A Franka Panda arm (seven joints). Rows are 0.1 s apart.
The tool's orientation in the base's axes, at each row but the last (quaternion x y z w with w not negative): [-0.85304, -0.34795, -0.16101, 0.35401]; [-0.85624, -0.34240, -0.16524, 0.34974]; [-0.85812, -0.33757, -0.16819, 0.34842]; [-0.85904, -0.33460, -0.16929, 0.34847]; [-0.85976, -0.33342, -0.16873, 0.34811]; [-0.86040, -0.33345, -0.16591, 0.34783]
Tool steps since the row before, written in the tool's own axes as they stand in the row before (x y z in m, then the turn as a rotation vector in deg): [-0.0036, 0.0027, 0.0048, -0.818, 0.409, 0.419]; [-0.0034, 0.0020, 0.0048, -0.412, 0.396, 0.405]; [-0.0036, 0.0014, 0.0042, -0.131, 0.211, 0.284]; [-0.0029, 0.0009, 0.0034, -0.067, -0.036, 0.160]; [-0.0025, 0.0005, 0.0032, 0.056, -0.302, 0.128]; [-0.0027, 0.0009, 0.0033, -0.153, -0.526, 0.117]
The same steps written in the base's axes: [-0.0005, 0.0003, -0.0066, -0.276, -0.300, -0.920]; [-0.0008, 0.0008, -0.0061, 0.003, -0.112, -0.691]; [-0.0014, 0.0006, -0.0055, 0.068, 0.030, -0.370]; [-0.0013, 0.0006, -0.0043, -0.064, 0.103, -0.130]; [-0.0013, 0.0009, -0.0038, -0.161, 0.278, 0.086]; [-0.0012, 0.0006, -0.0042, -0.467, 0.295, 0.095]
